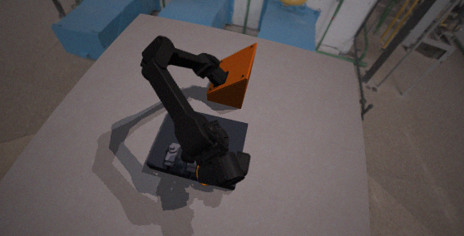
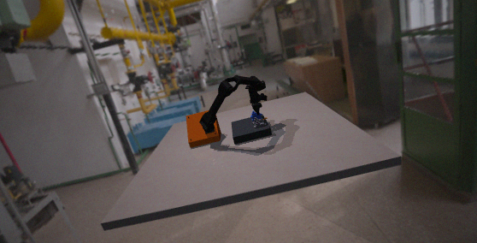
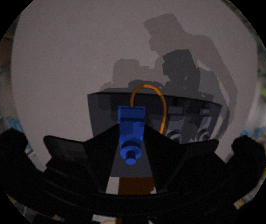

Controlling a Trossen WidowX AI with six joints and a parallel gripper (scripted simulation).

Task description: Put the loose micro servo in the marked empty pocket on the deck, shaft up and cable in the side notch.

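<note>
My gripper tip is 12 cm past the robot deck, 8 cm to the left of it and 5 cm above it.
</note>
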